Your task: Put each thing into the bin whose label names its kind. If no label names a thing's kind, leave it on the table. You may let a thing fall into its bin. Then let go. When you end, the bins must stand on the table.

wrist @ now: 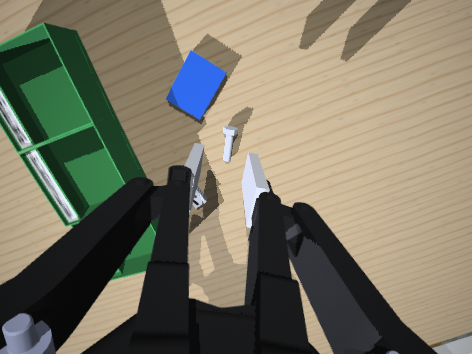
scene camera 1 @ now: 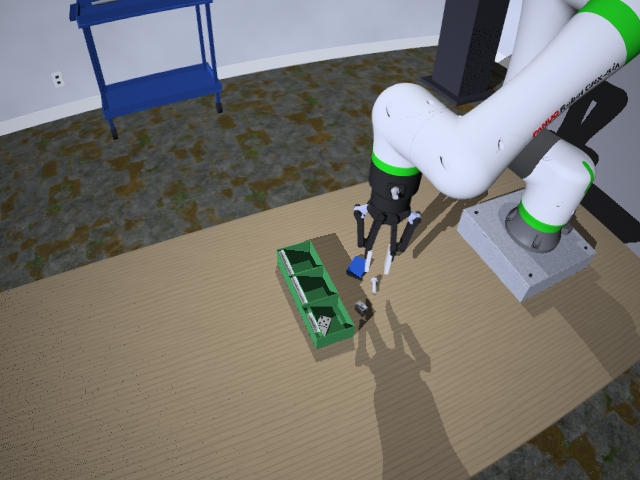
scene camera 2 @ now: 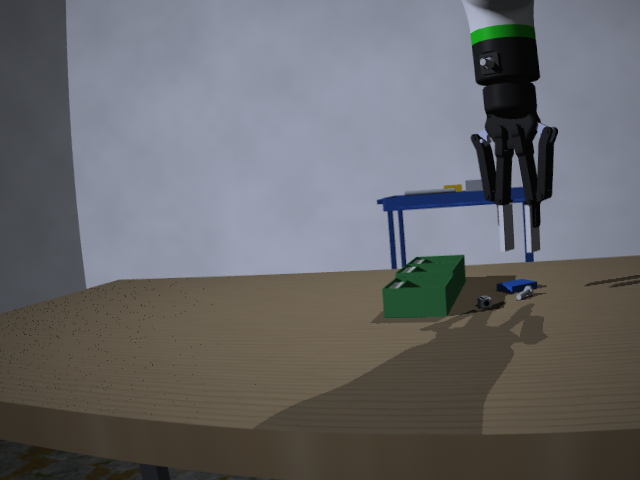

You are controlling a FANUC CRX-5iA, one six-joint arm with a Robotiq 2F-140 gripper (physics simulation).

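Where they show: gripper, fingertip midpoint: (wrist: 223, 164) (scene camera 1: 376, 268) (scene camera 2: 520, 250); arm's base, origin of the base link: (scene camera 1: 531, 230).
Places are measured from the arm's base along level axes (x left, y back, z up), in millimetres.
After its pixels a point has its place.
My gripper (scene camera 1: 377, 264) {y -429, x -81, z 0 mm} (scene camera 2: 519, 249) {y -429, x -81, z 0 mm} (wrist: 223, 164) {y -429, x -81, z 0 mm} points down above the table, partly open, with nothing between its fingers. A small light-grey bolt (scene camera 1: 374, 285) {y -428, x -78, z -59 mm} (scene camera 2: 524, 293) {y -426, x -73, z -60 mm} (wrist: 228, 145) {y -426, x -80, z -58 mm} lies on the table below the fingertips. A blue block (scene camera 1: 356, 267) {y -437, x -142, z -57 mm} (scene camera 2: 516, 285) {y -433, x -122, z -57 mm} (wrist: 197, 85) {y -428, x -145, z -58 mm} lies flat near the bolt's head. A small grey metal piece (scene camera 1: 361, 307) {y -487, x -38, z -56 mm} (scene camera 2: 484, 302) {y -485, x -29, z -61 mm} (wrist: 199, 199) {y -481, x -37, z -56 mm} lies near the bins, partly hidden by a finger in the wrist view. A white domino (scene camera 1: 324, 324) {y -580, x -35, z -54 mm} with black dots leans in the nearest bin in scene camera 1.
Three joined green bins (scene camera 1: 336, 337) {y -575, x 8, z -48 mm} (scene camera 2: 416, 302) {y -575, x 8, z -48 mm} (wrist: 107, 120) {y -519, x -153, z -46 mm} stand on the table beside the loose things. Their white labels are not readable here. The robot's grey base block (scene camera 1: 496, 258) {y -133, x 12, z -26 mm} stands on the table at the right. A blue cart (scene camera 1: 160, 91) (scene camera 2: 439, 200) stands beyond the table.
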